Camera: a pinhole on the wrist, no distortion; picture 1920 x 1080 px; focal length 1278.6 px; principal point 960.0 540.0 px. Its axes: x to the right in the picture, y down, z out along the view. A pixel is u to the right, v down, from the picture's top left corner.
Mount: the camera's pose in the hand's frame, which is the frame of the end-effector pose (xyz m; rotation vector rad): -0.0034 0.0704 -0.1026 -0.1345 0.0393 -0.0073
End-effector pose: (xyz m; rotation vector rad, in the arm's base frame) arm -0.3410 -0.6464 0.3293 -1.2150 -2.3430 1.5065
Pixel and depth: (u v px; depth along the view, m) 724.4 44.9 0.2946
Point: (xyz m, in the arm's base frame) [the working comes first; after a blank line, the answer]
In the camera's frame: -0.0543 -0.1141 0.2946

-0.4090 -0.8268 0.2419
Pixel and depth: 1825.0 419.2 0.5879
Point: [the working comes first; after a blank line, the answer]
In the camera's frame: 0.3977 -0.0555 0.5879

-0.7957 -0.6918 -0.1130
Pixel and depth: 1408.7 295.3 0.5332
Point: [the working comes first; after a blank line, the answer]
In the camera's frame: 0.1871 -0.1020 0.5332

-0.6620 -0.8146 0.0156
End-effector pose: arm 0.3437 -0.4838 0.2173 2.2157 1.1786 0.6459
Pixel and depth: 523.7 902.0 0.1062
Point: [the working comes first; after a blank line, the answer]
In the camera's frame: -0.0362 0.0301 0.1062

0.3937 -0.5676 0.2872
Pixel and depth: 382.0 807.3 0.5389
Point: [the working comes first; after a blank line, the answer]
In the camera's frame: -0.2436 0.1127 0.5389

0.6513 -0.8964 0.0370
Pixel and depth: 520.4 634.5 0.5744
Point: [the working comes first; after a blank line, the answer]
In the camera's frame: -0.1975 0.0425 0.5744

0.6635 -0.8357 -0.0301
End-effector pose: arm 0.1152 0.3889 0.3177 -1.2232 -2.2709 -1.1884
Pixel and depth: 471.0 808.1 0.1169
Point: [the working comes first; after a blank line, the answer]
In the camera's frame: -0.0447 0.0245 0.1169

0.2305 0.4069 0.3433
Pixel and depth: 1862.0 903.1 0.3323
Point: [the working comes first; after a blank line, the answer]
In the camera's frame: 0.2344 0.0944 0.3323

0.1583 0.7440 0.4449
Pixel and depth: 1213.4 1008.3 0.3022
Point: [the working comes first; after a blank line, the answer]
In the camera's frame: 0.0599 0.1107 0.3022

0.2704 0.6320 0.3642
